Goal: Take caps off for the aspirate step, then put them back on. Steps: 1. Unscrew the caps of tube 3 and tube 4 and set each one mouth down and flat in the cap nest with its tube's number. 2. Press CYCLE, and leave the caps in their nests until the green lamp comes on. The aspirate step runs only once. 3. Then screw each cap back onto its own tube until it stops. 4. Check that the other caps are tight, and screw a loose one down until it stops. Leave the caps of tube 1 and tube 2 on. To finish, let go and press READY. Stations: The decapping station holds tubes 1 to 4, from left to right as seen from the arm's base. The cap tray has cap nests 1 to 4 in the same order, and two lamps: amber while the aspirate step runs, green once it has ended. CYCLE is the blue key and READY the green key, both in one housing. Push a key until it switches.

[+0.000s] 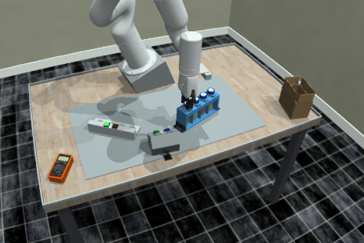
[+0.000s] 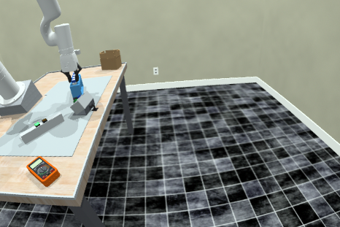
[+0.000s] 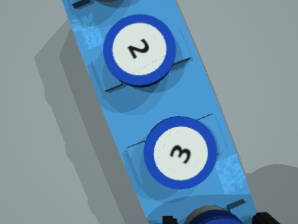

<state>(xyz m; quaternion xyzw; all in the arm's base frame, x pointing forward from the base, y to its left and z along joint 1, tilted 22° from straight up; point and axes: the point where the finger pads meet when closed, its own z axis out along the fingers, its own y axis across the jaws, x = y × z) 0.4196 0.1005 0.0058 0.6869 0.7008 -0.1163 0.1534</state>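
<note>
Now: hand 1 cm above the blue-and-white cap. From my hand the other things lie so: green key (16 cm to the right, 7 cm ahead, 6 cm below); blue key (12 cm to the right, 7 cm ahead, 6 cm below); key housing (14 cm to the right, 9 cm ahead, 8 cm below).
</note>
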